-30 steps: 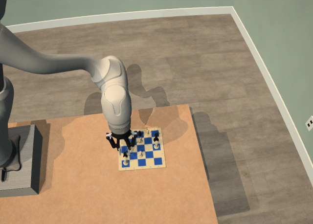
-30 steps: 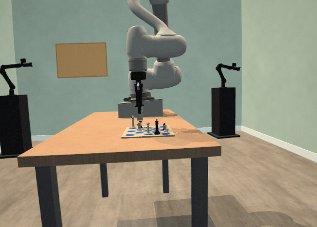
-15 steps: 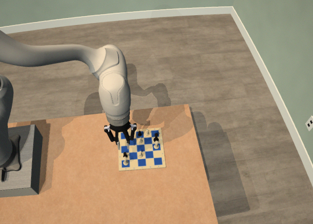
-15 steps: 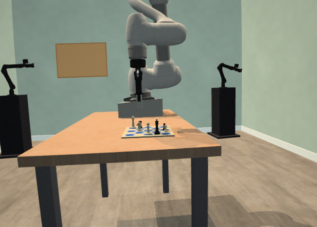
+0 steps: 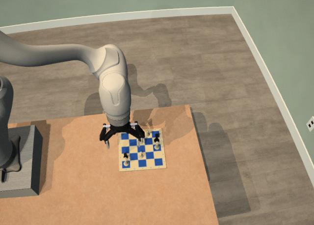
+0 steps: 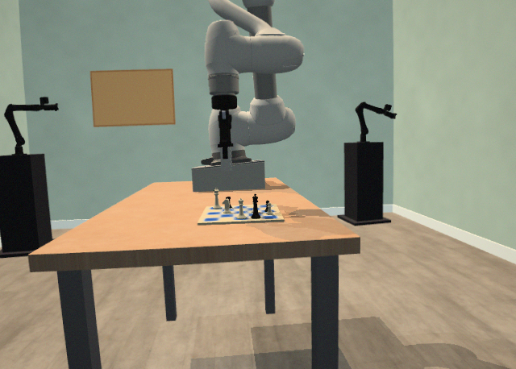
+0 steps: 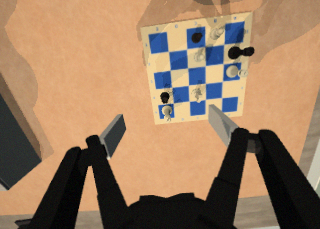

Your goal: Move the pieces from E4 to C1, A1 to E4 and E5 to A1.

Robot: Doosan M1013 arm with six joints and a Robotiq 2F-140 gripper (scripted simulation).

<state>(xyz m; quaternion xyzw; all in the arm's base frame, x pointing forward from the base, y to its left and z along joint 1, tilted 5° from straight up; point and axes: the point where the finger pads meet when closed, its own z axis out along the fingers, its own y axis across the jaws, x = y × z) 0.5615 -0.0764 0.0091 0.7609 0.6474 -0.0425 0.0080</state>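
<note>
Right now the tall white piece is 10 cm below my hand and 3 cm to the right of it. From my hand the other things lie so: chessboard: 14 cm below, 8 cm ahead, 3 cm to the left.
</note>
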